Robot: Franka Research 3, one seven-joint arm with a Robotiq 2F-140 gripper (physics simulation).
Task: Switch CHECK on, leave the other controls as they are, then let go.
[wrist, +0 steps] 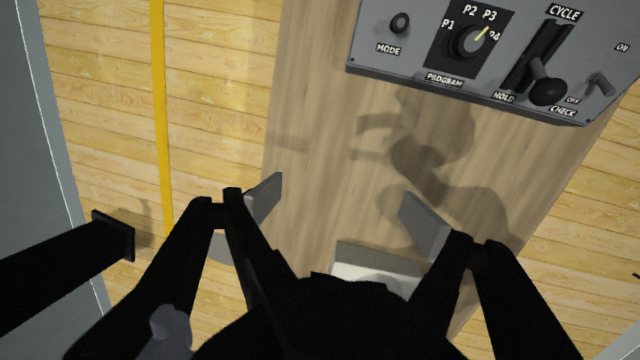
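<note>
The grey control panel (370, 62) shows at the upper right. Its CHECK toggle switch (602, 84) is near the right edge, with ON printed above and OFF below; the lever's tip leans down to the right, nearer the OFF side. The CYCLE lever (547, 91) has a black ball knob and is at the HOLD end of its slot. The PROGRAM knob (471, 42) has its yellow mark between P3 and P4. The MODE button (399, 23) is at the panel's left. My gripper (340, 194) is open and empty, apart from the panel and below it in the view.
A wooden table (320, 120) lies under the panel and bears the arm's shadow. The white robot base (375, 262) shows between the fingers. A black box-like object (65, 260) is at the left. A yellow floor line (159, 100) runs left of the table.
</note>
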